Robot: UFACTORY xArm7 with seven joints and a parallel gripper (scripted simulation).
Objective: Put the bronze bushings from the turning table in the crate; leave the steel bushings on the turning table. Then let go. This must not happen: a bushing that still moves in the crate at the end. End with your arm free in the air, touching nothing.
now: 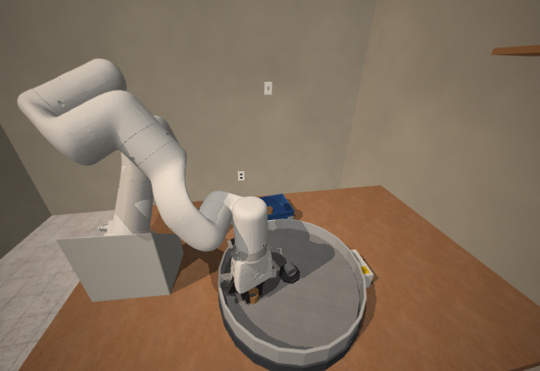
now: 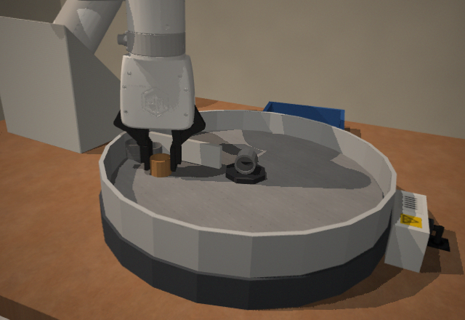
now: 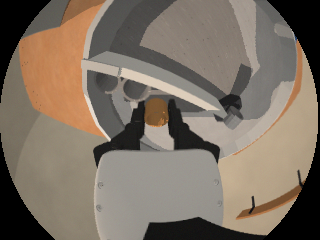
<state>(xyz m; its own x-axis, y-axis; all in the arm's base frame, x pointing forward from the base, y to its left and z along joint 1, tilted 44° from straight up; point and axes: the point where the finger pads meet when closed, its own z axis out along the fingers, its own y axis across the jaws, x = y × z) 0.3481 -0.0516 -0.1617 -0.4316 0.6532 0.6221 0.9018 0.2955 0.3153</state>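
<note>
Right now my hand is 420 mm to the right of the blue crate, 100 mm short of it and 60 mm above it. Round my hand: turning table: 120 mm ahead, 50 mm to the left, 30 mm below.
</note>
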